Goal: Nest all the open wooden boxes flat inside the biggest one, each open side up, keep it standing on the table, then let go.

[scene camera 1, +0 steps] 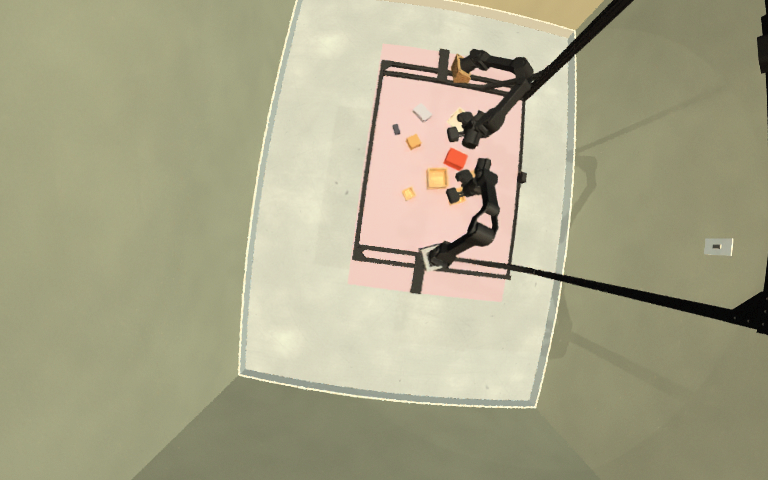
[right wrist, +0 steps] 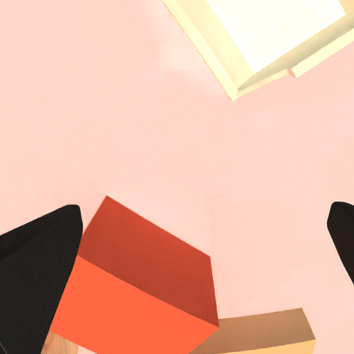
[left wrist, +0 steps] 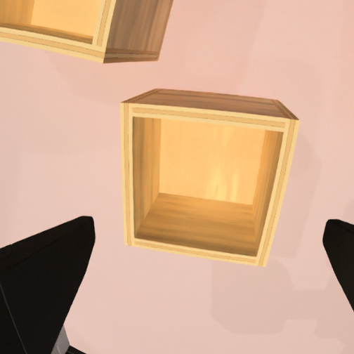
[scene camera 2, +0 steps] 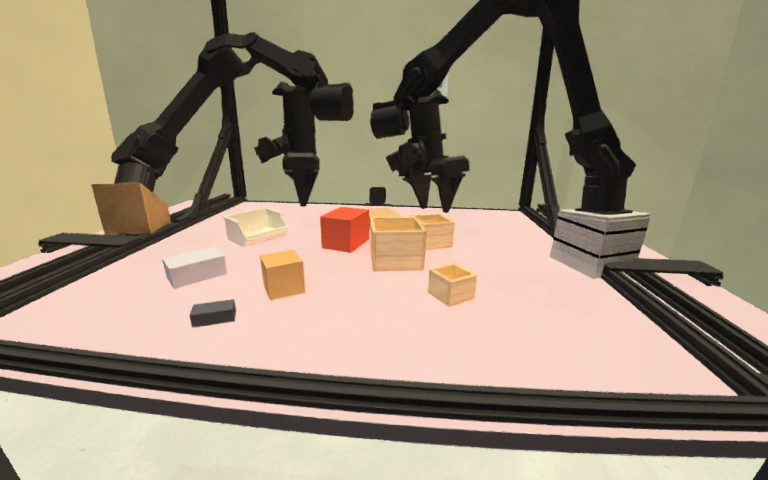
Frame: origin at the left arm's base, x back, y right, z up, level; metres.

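Where they show: left gripper, fingertip midpoint: (scene camera 1: 460, 196) (scene camera 2: 434, 210); right gripper, fingertip midpoint: (scene camera 2: 303, 201); left arm's base, origin of the base link: (scene camera 1: 434, 257) (scene camera 2: 602, 211); right arm's base, origin of the base link: (scene camera 1: 464, 65) (scene camera 2: 131, 194).
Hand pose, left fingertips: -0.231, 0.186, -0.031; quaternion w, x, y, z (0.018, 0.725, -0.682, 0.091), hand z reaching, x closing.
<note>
Each offset is from my left fingertips to the top centre of the thing, as dx, dy, dz.
The biggest open wooden box @(-0.108, -0.073, +0.001) (scene camera 1: 436, 178) (scene camera 2: 397, 243) (left wrist: 134, 30) stands open side up on the table, empty. A middle-sized open box @(-0.008, -0.007, -0.014) (scene camera 1: 456, 199) (scene camera 2: 441, 234) (left wrist: 212, 160) stands behind it to the right in scene camera 2, open side up. A small open box @(-0.073, -0.215, -0.030) (scene camera 1: 408, 193) (scene camera 2: 451, 285) stands apart in front, open side up. My left gripper (scene camera 2: 434, 208) (left wrist: 211, 230) is open and empty, pointing down above the middle-sized box, which shows between and slightly beyond its fingers in the left wrist view. My right gripper (scene camera 2: 303, 203) (right wrist: 208, 216) is open and empty above the table, near the red block.
The red block @(-0.175, +0.038, -0.004) (scene camera 1: 455, 158) (scene camera 2: 339, 230) (right wrist: 135, 305) stands beside the biggest box. A tan block @(-0.072, +0.122, -0.033) (scene camera 2: 385, 213) (right wrist: 265, 332) lies behind it. A cream bin @(-0.350, +0.117, -0.017) (scene camera 1: 456, 117) (scene camera 2: 256, 229) (right wrist: 295, 35), orange block @(-0.302, -0.130, -0.018) (scene camera 1: 413, 141) (scene camera 2: 283, 275), grey block @(-0.437, -0.047, -0.035) (scene camera 1: 422, 112) (scene camera 2: 195, 267) and dark block @(-0.388, -0.188, -0.050) (scene camera 1: 396, 129) (scene camera 2: 212, 314) stand farther left in scene camera 2.
</note>
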